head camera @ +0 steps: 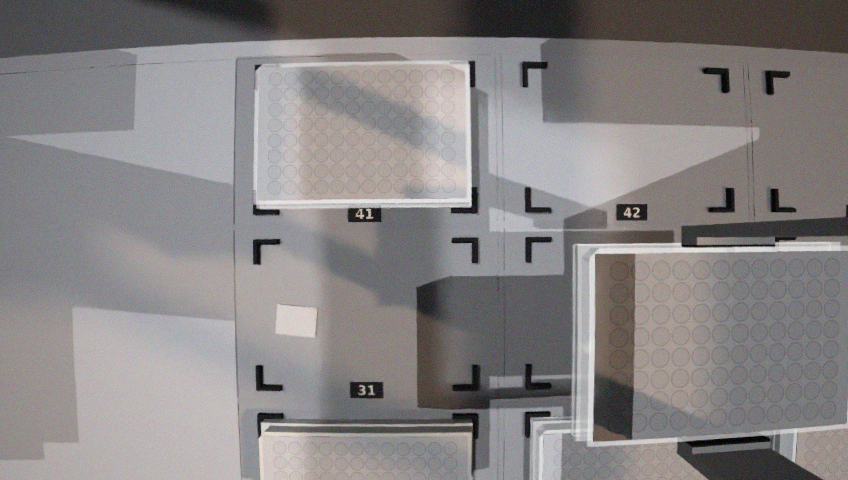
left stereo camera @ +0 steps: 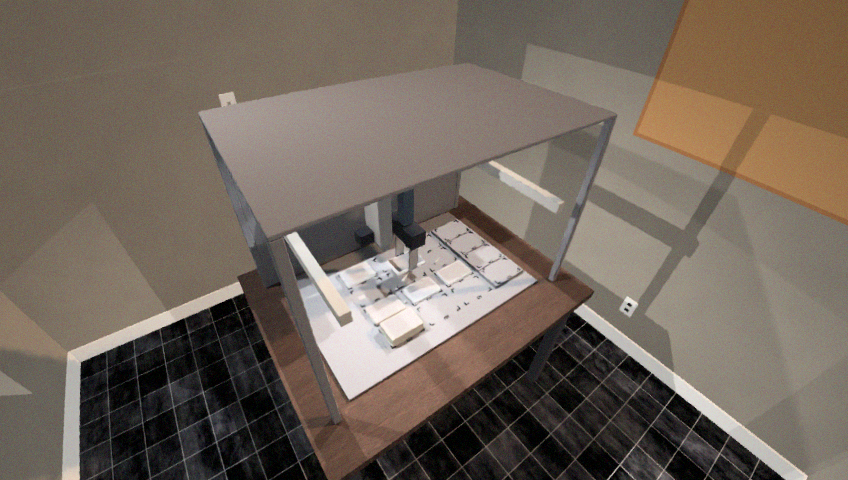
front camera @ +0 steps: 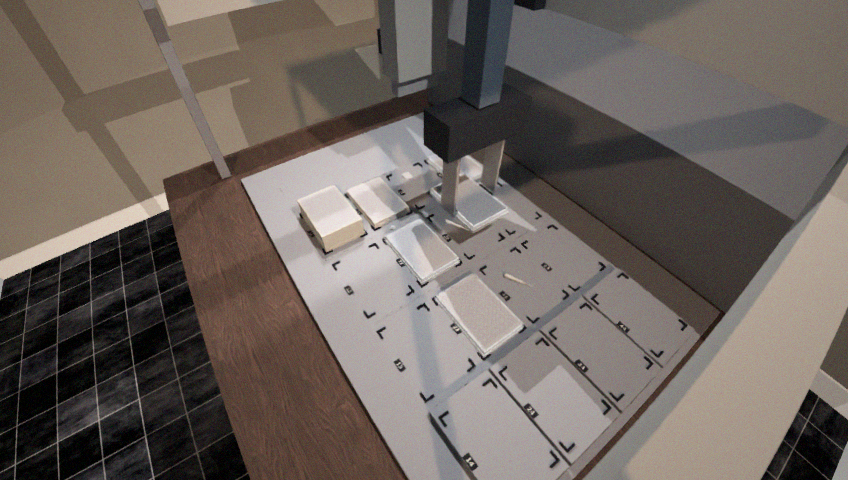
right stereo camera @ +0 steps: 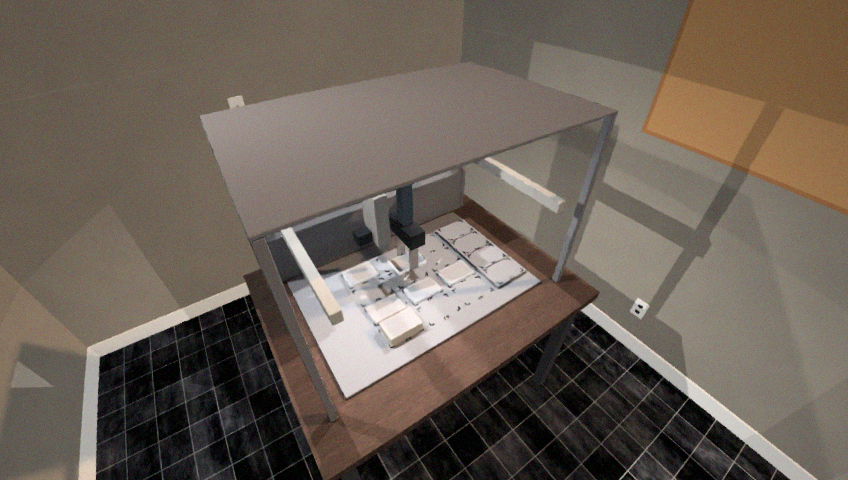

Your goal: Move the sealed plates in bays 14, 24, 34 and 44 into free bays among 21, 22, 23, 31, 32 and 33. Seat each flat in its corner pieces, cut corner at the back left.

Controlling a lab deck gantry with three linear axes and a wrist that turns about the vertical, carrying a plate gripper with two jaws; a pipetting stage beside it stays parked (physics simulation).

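Places are measured from the robot's base along level axes (x right, y ahead, z up), in centimetres.
Pixels of known places: gripper, fingertip midpoint: (head camera: 718, 340) (left stereo camera: 406, 261) (front camera: 468, 200) (right stereo camera: 407, 261); robot's base, origin of the base link: (left stereo camera: 392, 348) (front camera: 301, 214) (right stereo camera: 391, 347).
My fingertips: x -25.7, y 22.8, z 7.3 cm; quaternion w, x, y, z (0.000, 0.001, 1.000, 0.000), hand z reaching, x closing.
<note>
Ahead of a thing's pixels: the offset from my fingertips to its middle. "pt": to the spot under its first point.
My gripper (front camera: 473, 201) (head camera: 729, 343) (left stereo camera: 405, 262) (right stereo camera: 406, 261) is shut on a clear-rimmed plate {dx +0.0, dy +0.0, dz +0.0 cm} (front camera: 483, 208) (head camera: 773, 368), held raised above the bay 32 area, its cut corner at the back left in the head view. One plate {dx +10.7, dy +0.0, dz -6.6 cm} (front camera: 421, 249) (left stereo camera: 421, 289) (right stereo camera: 421, 289) sits in bay 22 and another plate {dx +10.7, dy +16.4, dz -6.6 cm} (front camera: 484, 312) (left stereo camera: 454, 273) (right stereo camera: 455, 273) in bay 23. Bays 14, 24, 34 and 44 hold no plates in the front view. Bay 21 holds a cream-rimmed plate {dx +10.7, dy -16.4, dz -6.6 cm} (front camera: 377, 199) (head camera: 365, 460). Bay 31 holds a small white square {pt dx +0.3, dy -20.6, dz -7.2 cm} (head camera: 296, 321). The held plate hides most of bay 32 from above.
A tall cream block {dx +21.4, dy -16.4, dz -5.2 cm} (front camera: 329, 215) (left stereo camera: 401, 325) (right stereo camera: 401, 326) stands in bay 11, beside bay 21. A plate {dx -10.7, dy -16.4, dz -6.6 cm} (head camera: 363, 133) (left stereo camera: 357, 274) (right stereo camera: 360, 274) sits in bay 41. A thin pale stick {dx +0.6, dy +15.6, dz -7.0 cm} (front camera: 514, 278) lies in bay 33; another stick {dx +1.0, dy -1.1, dz -7.0 cm} (front camera: 456, 224) lies below the held plate. The pipetting stage (front camera: 410, 47) stands behind.
</note>
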